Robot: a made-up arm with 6 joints.
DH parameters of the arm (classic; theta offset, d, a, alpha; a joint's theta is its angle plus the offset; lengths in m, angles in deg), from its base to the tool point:
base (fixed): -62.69 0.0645 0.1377 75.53
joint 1: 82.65 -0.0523 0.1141 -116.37
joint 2: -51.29 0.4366 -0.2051 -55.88
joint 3: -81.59 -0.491 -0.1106 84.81
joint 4: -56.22 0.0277 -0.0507 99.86
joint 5: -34.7 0.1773 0.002 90
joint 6: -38.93 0 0.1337 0
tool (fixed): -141.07 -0.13 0 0
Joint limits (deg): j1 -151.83..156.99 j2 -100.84..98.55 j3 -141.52..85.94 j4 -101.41..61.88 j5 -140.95..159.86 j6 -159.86..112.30
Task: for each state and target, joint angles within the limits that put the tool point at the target. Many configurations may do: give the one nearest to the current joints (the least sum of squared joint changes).
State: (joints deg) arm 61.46 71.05 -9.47 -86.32 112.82 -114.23
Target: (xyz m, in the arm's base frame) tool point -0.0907 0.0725 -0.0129
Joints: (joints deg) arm 48.64 72.44 -3.69 -66.48 120.33 -127.78
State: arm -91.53 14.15 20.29 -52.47 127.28 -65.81
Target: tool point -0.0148 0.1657 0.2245
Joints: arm -65.04 38.09 30.55 -48.54 112.85 -51.19
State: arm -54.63 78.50 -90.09 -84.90 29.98 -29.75
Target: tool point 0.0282 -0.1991 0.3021
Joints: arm -54.77 75.30 -88.59 -93.63 48.84 -8.41
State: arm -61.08 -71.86 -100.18 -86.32 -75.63 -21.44
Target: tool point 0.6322 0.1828 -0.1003
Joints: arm -57.94 -100.84 -141.52 -44.65 -76.24 -21.86
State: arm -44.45 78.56 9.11 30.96 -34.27 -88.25
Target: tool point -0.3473 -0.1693 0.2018
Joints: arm -32.14 75.73 -16.91 22.30 -19.05 -114.50
